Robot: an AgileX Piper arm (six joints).
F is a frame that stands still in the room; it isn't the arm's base.
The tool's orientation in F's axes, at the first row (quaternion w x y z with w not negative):
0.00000, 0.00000, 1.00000, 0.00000
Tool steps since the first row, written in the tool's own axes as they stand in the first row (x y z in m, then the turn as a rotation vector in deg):
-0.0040, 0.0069, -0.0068, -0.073, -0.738, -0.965
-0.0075, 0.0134, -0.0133, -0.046, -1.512, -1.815
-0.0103, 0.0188, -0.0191, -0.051, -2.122, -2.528
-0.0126, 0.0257, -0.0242, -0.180, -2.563, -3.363
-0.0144, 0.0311, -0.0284, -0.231, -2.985, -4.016
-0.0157, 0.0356, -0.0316, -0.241, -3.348, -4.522
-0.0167, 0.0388, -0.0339, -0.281, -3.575, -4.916
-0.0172, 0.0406, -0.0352, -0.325, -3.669, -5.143
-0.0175, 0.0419, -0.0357, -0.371, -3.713, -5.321
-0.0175, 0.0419, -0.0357, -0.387, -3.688, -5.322
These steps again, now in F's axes. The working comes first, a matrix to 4 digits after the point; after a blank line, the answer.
The tool's axes in the first row as the columns of a matrix, in F's axes (used below as rounded here):
-1.0000, 0.0000, 0.0000
0.0000, 1.0000, 0.0000
0.0000, 0.0000, -1.0000

0.0040, 0.0069, 0.0068, 0.073, -0.738, 0.965
0.0075, 0.0134, 0.0133, 0.046, -1.512, 1.815
0.0103, 0.0188, 0.0191, 0.051, -2.122, 2.528
0.0126, 0.0257, 0.0242, 0.180, -2.563, 3.363
0.0144, 0.0311, 0.0284, 0.231, -2.985, 4.016
0.0157, 0.0356, 0.0316, 0.241, -3.348, 4.522
0.0167, 0.0388, 0.0339, 0.281, -3.575, 4.916
0.0172, 0.0406, 0.0352, 0.325, -3.669, 5.143
0.0175, 0.0419, 0.0357, 0.371, -3.713, 5.321
0.0175, 0.0419, 0.0357, 0.387, -3.688, 5.322

